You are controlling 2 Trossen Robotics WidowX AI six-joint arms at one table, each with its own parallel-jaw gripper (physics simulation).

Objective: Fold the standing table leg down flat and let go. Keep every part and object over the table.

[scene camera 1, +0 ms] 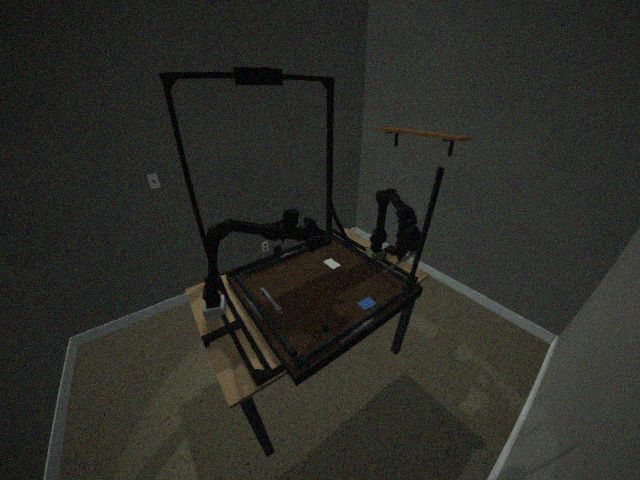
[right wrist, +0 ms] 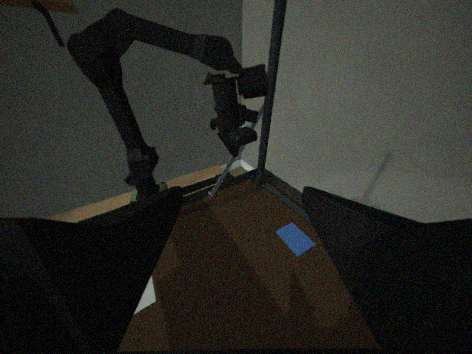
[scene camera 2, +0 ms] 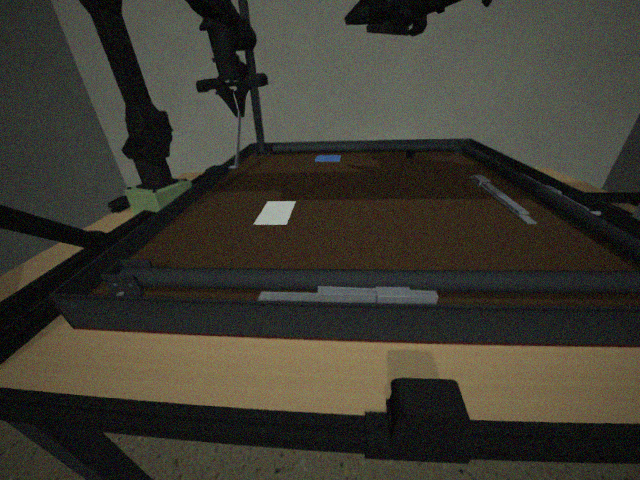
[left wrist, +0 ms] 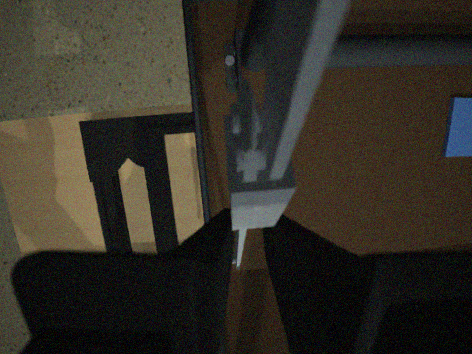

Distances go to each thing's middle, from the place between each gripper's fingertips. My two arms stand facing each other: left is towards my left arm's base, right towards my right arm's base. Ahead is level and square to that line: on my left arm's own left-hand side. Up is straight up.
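Counting from my left hand, I find the white patch (scene camera 2: 274,212) 22 cm to the right of it and 14 cm below it, and it is 32 cm behind that hand as well.
From my right hand the white patch is 130 mm to the left and 190 mm behind. It is also 300 mm below that hand.
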